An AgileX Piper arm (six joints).
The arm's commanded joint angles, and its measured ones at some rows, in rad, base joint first. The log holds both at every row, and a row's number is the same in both.
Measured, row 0: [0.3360, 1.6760, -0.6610, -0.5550, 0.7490, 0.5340]
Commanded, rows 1 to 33: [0.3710, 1.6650, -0.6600, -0.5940, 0.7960, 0.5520]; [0.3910, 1.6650, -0.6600, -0.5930, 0.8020, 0.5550]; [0.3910, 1.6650, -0.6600, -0.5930, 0.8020, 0.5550]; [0.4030, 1.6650, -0.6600, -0.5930, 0.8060, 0.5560]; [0.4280, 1.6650, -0.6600, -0.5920, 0.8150, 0.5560]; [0.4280, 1.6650, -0.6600, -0.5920, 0.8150, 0.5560]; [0.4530, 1.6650, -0.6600, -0.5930, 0.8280, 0.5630]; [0.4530, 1.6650, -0.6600, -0.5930, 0.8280, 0.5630]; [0.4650, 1.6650, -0.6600, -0.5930, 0.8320, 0.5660]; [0.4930, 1.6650, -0.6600, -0.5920, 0.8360, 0.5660]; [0.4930, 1.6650, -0.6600, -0.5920, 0.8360, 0.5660]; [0.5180, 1.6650, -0.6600, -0.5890, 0.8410, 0.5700]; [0.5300, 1.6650, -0.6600, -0.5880, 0.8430, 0.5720]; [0.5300, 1.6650, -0.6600, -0.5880, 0.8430, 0.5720]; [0.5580, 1.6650, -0.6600, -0.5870, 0.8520, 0.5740]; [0.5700, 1.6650, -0.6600, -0.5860, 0.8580, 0.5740]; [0.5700, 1.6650, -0.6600, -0.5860, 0.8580, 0.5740]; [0.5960, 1.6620, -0.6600, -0.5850, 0.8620, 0.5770]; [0.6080, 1.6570, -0.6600, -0.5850, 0.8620, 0.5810]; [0.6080, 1.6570, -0.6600, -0.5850, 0.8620, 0.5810]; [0.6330, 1.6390, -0.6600, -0.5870, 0.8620, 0.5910]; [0.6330, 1.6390, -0.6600, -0.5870, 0.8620, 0.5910]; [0.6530, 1.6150, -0.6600, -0.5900, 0.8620, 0.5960]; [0.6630, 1.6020, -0.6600, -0.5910, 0.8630, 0.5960]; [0.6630, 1.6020, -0.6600, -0.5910, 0.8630, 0.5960]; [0.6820, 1.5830, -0.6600, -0.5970, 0.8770, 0.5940]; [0.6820, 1.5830, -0.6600, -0.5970, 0.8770, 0.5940]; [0.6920, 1.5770, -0.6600, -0.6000, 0.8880, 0.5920]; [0.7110, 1.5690, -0.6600, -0.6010, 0.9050, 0.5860]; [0.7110, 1.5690, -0.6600, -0.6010, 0.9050, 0.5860]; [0.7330, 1.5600, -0.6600, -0.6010, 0.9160, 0.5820]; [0.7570, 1.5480, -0.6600, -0.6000, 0.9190, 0.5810]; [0.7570, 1.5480, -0.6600, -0.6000, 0.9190, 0.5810]
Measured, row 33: [0.7270, 1.5730, -0.6600, -0.5510, 0.8760, 0.5820]
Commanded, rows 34 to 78: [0.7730, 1.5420, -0.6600, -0.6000, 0.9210, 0.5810]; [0.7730, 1.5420, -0.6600, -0.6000, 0.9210, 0.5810]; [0.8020, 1.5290, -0.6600, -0.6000, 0.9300, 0.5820]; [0.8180, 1.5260, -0.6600, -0.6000, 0.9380, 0.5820]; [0.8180, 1.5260, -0.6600, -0.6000, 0.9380, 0.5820]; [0.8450, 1.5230, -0.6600, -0.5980, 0.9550, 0.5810]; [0.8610, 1.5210, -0.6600, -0.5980, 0.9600, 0.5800]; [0.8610, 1.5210, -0.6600, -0.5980, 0.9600, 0.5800]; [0.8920, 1.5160, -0.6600, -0.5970, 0.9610, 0.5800]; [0.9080, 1.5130, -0.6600, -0.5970, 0.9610, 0.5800]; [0.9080, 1.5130, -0.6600, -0.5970, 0.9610, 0.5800]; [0.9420, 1.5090, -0.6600, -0.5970, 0.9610, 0.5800]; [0.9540, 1.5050, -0.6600, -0.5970, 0.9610, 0.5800]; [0.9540, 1.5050, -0.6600, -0.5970, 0.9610, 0.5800]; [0.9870, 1.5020, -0.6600, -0.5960, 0.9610, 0.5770]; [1.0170, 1.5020, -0.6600, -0.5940, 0.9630, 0.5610]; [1.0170, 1.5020, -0.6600, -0.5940, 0.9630, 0.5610]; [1.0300, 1.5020, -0.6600, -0.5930, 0.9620, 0.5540]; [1.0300, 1.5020, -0.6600, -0.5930, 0.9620, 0.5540]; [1.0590, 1.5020, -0.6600, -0.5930, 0.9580, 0.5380]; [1.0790, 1.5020, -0.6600, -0.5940, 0.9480, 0.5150]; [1.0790, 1.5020, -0.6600, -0.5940, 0.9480, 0.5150]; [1.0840, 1.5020, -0.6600, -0.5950, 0.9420, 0.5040]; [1.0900, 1.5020, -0.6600, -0.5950, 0.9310, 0.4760]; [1.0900, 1.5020, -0.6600, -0.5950, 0.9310, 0.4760]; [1.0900, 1.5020, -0.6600, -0.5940, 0.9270, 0.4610]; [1.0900, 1.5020, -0.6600, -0.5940, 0.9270, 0.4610]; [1.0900, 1.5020, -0.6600, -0.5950, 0.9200, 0.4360]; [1.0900, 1.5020, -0.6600, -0.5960, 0.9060, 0.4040]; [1.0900, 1.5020, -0.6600, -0.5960, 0.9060, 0.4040]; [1.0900, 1.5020, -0.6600, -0.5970, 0.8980, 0.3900]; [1.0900, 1.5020, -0.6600, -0.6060, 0.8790, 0.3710]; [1.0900, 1.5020, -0.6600, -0.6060, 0.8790, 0.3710]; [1.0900, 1.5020, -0.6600, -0.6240, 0.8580, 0.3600]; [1.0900, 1.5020, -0.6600, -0.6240, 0.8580, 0.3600]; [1.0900, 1.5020, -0.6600, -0.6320, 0.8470, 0.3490]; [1.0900, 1.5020, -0.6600, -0.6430, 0.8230, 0.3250]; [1.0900, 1.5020, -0.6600, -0.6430, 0.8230, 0.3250]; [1.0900, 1.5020, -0.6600, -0.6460, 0.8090, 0.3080]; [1.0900, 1.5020, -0.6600, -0.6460, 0.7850, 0.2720]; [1.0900, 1.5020, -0.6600, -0.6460, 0.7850, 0.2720]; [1.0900, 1.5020, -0.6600, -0.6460, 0.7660, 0.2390]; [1.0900, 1.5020, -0.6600, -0.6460, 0.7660, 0.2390]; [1.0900, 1.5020, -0.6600, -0.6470, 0.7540, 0.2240]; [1.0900, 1.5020, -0.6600, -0.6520, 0.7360, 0.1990]
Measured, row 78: [1.0880, 1.5100, -0.6600, -0.5940, 0.7550, 0.2420]
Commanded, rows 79 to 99: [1.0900, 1.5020, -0.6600, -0.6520, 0.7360, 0.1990]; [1.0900, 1.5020, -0.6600, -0.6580, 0.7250, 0.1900]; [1.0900, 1.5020, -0.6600, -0.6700, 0.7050, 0.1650]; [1.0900, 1.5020, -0.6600, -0.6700, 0.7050, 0.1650]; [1.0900, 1.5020, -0.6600, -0.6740, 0.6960, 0.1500]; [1.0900, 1.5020, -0.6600, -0.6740, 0.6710, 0.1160]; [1.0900, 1.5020, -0.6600, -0.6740, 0.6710, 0.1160]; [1.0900, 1.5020, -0.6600, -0.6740, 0.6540, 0.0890]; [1.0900, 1.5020, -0.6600, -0.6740, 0.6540, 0.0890]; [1.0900, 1.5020, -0.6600, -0.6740, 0.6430, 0.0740]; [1.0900, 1.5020, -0.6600, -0.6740, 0.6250, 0.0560]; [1.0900, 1.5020, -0.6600, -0.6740, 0.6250, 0.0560]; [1.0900, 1.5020, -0.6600, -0.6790, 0.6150, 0.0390]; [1.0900, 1.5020, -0.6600, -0.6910, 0.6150, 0.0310]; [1.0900, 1.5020, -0.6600, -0.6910, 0.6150, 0.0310]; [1.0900, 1.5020, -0.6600, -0.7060, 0.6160, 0.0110]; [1.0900, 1.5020, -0.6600, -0.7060, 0.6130, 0.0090]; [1.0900, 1.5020, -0.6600, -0.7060, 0.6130, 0.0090]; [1.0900, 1.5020, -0.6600, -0.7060, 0.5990, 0.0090]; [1.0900, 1.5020, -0.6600, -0.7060, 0.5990, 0.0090]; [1.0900, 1.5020, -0.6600, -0.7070, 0.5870, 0.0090]
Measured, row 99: [1.0880, 1.5100, -0.6600, -0.6580, 0.6210, 0.0230]
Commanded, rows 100 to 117: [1.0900, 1.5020, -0.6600, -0.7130, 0.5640, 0.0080]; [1.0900, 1.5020, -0.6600, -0.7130, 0.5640, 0.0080]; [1.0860, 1.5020, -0.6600, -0.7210, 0.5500, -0.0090]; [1.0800, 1.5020, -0.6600, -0.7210, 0.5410, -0.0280]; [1.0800, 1.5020, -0.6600, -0.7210, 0.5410, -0.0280]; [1.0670, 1.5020, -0.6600, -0.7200, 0.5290, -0.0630]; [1.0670, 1.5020, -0.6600, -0.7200, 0.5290, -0.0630]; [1.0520, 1.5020, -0.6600, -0.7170, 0.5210, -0.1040]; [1.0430, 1.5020, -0.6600, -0.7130, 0.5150, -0.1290]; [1.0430, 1.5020, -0.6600, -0.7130, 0.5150, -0.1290]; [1.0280, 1.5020, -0.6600, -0.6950, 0.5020, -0.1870]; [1.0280, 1.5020, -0.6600, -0.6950, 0.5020, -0.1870]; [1.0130, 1.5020, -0.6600, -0.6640, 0.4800, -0.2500]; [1.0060, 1.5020, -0.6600, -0.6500, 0.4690, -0.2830]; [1.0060, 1.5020, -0.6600, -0.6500, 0.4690, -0.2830]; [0.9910, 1.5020, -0.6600, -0.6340, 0.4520, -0.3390]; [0.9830, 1.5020, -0.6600, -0.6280, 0.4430, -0.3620]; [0.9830, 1.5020, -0.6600, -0.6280, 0.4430, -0.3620]
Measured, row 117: [1.0040, 1.5100, -0.6560, -0.6180, 0.4950, -0.2780]
